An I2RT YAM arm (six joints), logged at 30 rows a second.
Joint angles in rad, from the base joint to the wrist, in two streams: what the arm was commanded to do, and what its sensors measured. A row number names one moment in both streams.
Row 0, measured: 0.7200, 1.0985, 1.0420, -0.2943, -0.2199, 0.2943
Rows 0 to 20, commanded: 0.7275, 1.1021, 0.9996, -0.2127, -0.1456, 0.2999; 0.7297, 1.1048, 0.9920, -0.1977, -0.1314, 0.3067; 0.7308, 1.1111, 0.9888, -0.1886, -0.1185, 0.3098; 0.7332, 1.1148, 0.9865, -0.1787, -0.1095, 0.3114; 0.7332, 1.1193, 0.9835, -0.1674, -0.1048, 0.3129; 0.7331, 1.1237, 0.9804, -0.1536, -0.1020, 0.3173; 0.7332, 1.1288, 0.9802, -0.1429, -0.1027, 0.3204; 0.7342, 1.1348, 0.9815, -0.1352, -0.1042, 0.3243; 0.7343, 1.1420, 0.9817, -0.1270, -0.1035, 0.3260; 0.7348, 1.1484, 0.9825, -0.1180, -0.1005, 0.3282; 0.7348, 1.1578, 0.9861, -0.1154, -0.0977, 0.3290; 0.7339, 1.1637, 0.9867, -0.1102, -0.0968, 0.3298; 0.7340, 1.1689, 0.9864, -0.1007, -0.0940, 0.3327; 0.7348, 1.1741, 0.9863, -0.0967, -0.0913, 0.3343; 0.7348, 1.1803, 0.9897, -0.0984, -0.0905, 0.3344; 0.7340, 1.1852, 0.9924, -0.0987, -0.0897, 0.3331; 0.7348, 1.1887, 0.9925, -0.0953, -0.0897, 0.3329; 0.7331, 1.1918, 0.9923, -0.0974, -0.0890, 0.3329; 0.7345, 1.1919, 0.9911, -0.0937, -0.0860, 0.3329; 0.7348, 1.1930, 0.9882, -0.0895, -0.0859, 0.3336; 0.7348, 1.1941, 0.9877, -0.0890, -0.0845, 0.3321
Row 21, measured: 0.7277, 1.1896, 0.9897, -0.1188, -0.0998, 0.3237
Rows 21 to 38, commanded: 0.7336, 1.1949, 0.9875, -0.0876, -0.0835, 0.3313; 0.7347, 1.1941, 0.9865, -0.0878, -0.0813, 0.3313; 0.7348, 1.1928, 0.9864, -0.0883, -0.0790, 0.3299; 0.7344, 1.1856, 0.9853, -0.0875, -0.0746, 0.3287; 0.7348, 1.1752, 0.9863, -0.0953, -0.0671, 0.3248; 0.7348, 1.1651, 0.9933, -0.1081, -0.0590, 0.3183; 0.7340, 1.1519, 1.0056, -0.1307, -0.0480, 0.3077; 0.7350, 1.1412, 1.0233, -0.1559, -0.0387, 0.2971; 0.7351, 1.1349, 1.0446, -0.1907, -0.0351, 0.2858; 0.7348, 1.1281, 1.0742, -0.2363, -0.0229, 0.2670; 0.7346, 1.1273, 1.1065, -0.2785, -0.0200, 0.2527; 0.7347, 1.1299, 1.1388, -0.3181, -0.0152, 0.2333; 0.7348, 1.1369, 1.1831, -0.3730, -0.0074, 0.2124; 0.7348, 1.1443, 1.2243, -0.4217, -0.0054, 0.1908; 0.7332, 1.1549, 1.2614, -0.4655, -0.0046, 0.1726; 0.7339, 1.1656, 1.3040, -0.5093, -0.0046, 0.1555; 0.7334, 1.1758, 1.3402, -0.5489, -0.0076, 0.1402; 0.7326, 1.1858, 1.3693, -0.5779, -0.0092, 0.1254
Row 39, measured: 0.7292, 1.1736, 1.2854, -0.4229, -0.0280, 0.2016
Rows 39 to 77, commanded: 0.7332, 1.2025, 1.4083, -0.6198, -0.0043, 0.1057; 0.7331, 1.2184, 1.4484, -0.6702, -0.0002, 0.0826; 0.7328, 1.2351, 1.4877, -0.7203, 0.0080, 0.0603; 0.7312, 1.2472, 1.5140, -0.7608, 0.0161, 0.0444; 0.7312, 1.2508, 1.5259, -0.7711, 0.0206, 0.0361; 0.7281, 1.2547, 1.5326, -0.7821, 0.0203, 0.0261; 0.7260, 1.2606, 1.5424, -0.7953, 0.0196, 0.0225; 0.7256, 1.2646, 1.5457, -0.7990, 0.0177, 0.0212; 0.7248, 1.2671, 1.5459, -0.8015, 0.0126, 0.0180; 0.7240, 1.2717, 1.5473, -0.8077, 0.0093, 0.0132; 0.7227, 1.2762, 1.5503, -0.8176, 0.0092, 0.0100; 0.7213, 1.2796, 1.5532, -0.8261, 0.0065, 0.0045; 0.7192, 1.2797, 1.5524, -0.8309, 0.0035, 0.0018; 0.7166, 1.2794, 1.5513, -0.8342, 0.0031, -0.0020; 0.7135, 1.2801, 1.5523, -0.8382, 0.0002, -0.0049; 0.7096, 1.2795, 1.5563, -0.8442, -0.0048, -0.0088; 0.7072, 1.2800, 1.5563, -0.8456, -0.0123, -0.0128; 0.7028, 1.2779, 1.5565, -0.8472, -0.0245, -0.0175; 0.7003, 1.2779, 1.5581, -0.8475, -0.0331, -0.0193; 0.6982, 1.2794, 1.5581, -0.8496, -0.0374, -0.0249; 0.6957, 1.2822, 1.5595, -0.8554, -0.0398, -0.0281; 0.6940, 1.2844, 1.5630, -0.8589, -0.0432, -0.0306; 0.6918, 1.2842, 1.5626, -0.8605, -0.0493, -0.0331; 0.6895, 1.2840, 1.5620, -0.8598, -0.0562, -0.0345; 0.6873, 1.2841, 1.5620, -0.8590, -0.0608, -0.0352; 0.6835, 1.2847, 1.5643, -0.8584, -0.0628, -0.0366; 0.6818, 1.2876, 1.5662, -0.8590, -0.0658, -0.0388; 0.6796, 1.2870, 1.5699, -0.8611, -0.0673, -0.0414; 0.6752, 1.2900, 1.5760, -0.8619, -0.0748, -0.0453; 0.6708, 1.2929, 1.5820, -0.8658, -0.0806, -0.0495; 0.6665, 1.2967, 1.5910, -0.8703, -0.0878, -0.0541; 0.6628, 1.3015, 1.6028, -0.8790, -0.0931, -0.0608; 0.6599, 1.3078, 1.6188, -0.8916, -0.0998, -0.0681; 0.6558, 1.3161, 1.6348, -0.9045, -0.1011, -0.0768; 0.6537, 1.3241, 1.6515, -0.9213, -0.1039, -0.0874; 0.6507, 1.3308, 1.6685, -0.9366, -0.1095, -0.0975; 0.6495, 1.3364, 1.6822, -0.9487, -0.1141, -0.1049; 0.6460, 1.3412, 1.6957, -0.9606, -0.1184, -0.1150; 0.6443, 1.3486, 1.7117, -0.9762, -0.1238, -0.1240
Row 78, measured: 0.6498, 1.3315, 1.6627, -0.9176, -0.0948, -0.0753
